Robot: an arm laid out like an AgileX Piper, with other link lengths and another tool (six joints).
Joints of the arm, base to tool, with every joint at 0 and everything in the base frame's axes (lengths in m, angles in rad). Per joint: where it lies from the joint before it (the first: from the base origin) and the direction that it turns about. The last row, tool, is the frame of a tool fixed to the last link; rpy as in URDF.
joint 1: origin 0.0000 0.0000 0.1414 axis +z
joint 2: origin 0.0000 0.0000 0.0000 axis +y
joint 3: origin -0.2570 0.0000 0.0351 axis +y
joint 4: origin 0.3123 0.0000 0.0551 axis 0.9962 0 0.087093
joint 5: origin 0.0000 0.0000 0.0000 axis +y
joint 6: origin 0.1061 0.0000 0.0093 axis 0.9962 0 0.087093
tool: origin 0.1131 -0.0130 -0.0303 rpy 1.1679 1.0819 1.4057
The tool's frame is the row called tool.
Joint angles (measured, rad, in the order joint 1, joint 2, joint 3, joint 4, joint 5, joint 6), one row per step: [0.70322, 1.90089, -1.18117, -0.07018, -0.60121, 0.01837]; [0.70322, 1.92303, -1.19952, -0.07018, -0.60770, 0.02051]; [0.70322, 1.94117, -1.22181, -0.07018, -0.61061, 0.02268]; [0.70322, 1.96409, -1.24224, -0.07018, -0.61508, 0.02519]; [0.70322, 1.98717, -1.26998, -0.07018, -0.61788, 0.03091]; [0.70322, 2.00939, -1.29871, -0.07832, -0.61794, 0.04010]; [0.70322, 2.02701, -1.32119, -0.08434, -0.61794, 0.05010]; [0.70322, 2.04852, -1.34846, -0.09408, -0.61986, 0.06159]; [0.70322, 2.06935, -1.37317, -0.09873, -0.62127, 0.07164]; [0.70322, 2.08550, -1.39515, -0.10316, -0.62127, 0.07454]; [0.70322, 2.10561, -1.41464, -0.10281, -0.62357, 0.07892]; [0.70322, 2.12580, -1.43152, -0.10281, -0.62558, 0.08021]
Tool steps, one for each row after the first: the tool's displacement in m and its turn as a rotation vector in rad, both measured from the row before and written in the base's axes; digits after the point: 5 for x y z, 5 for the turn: [0.00339, 0.00311, -0.00312, 0.00352, -0.00043, 0.00030]; [0.00384, 0.00342, 0.00037, 0.00625, -0.00383, 0.00011]; [0.00359, 0.00325, -0.00323, 0.00326, 0.00032, 0.00020]; [0.00457, 0.00422, -0.00029, 0.00912, -0.00174, 0.00006]; [0.00401, 0.00487, 0.00002, 0.00597, -0.00303, 0.00468]; [0.00304, 0.00383, -0.00026, 0.00672, -0.00005, 0.00346]; [0.00353, 0.00482, -0.00006, 0.00734, -0.00306, 0.00578]; [0.00340, 0.00401, -0.00107, 0.00786, 0.00048, 0.00285]; [0.00308, 0.00330, 0.00033, 0.00309, -0.00480, 0.00256]; [0.00298, 0.00278, -0.00307, 0.00457, 0.00203, 0.00007]; [0.00261, 0.00233, -0.00451, 0.00017, 0.00197, 0.00019]
